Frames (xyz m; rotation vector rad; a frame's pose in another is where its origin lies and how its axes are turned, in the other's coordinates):
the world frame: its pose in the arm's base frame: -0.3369 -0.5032 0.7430 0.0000 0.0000 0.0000
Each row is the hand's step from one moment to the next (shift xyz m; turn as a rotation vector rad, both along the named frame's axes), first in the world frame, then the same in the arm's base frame.
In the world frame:
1: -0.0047 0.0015 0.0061 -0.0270 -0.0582 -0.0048
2: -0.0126 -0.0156 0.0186 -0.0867 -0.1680 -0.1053
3: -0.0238 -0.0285 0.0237 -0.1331 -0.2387 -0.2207
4: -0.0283 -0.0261 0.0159 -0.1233 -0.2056 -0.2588
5: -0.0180 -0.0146 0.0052 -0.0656 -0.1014 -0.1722
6: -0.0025 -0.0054 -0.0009 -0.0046 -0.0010 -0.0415
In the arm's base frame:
1: -0.0047 0.0015 0.0061 -0.0270 -0.0582 -0.0048
2: -0.0126 -0.0156 0.0186 -0.0867 -0.1680 -0.1053
3: -0.0238 -0.0285 0.0237 -0.1331 -0.2387 -0.2207
4: -0.0283 -0.0261 0.0159 -0.1233 -0.2056 -0.2588
5: -0.0180 -0.0146 0.0052 -0.0656 -0.1014 -0.1722
6: -0.0025 -0.0054 -0.0009 -0.0046 -0.0010 -0.0415

